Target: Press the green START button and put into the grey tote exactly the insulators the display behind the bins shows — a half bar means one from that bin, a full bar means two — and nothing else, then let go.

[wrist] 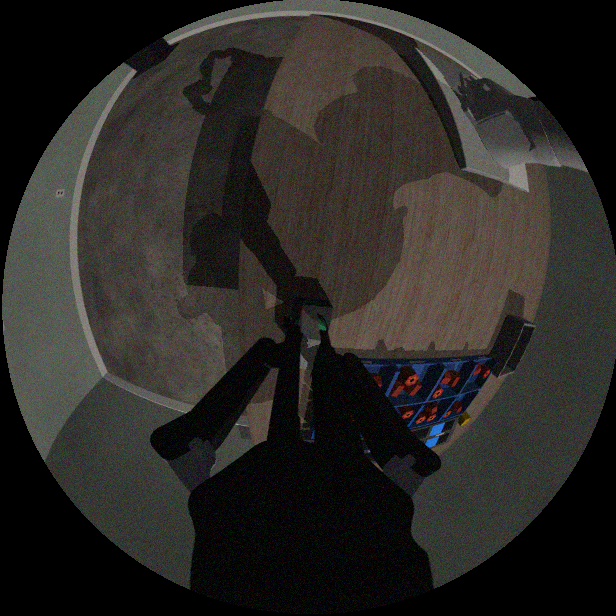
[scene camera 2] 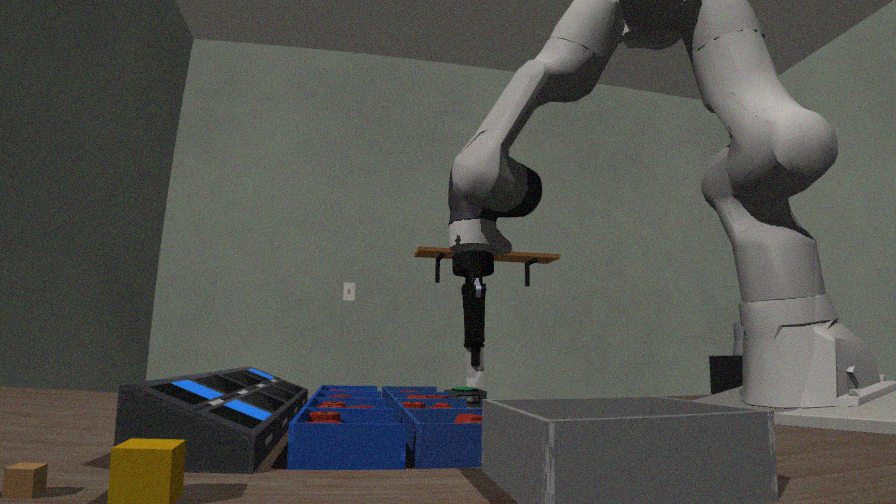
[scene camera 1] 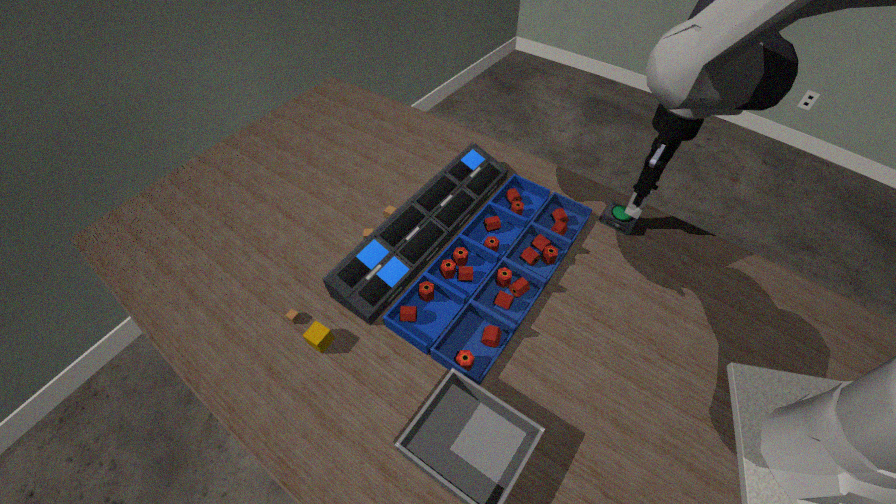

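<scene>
The green START button (scene camera 1: 620,213) sits on its dark base right of the bins, near the table's far edge. My gripper (scene camera 1: 634,208) is shut and empty, pointing straight down with its tips at the button's right edge. In scene camera 2 the tips (scene camera 2: 476,376) are just over the button (scene camera 2: 466,392). The blue bins (scene camera 1: 488,278) hold red insulators, some round, some square. The dark display (scene camera 1: 416,231) behind them shows blue bars in three cells: (scene camera 1: 473,158), (scene camera 1: 372,253), (scene camera 1: 392,271). The grey tote (scene camera 1: 469,438) is empty at the table's near edge.
A yellow cube (scene camera 1: 318,336) and a small tan cube (scene camera 1: 291,314) lie left of the display. Two more small tan blocks (scene camera 1: 388,210) lie behind it. The robot base (scene camera 1: 814,432) stands at the right. In the wrist view the fingers (wrist: 310,339) hide most of the button.
</scene>
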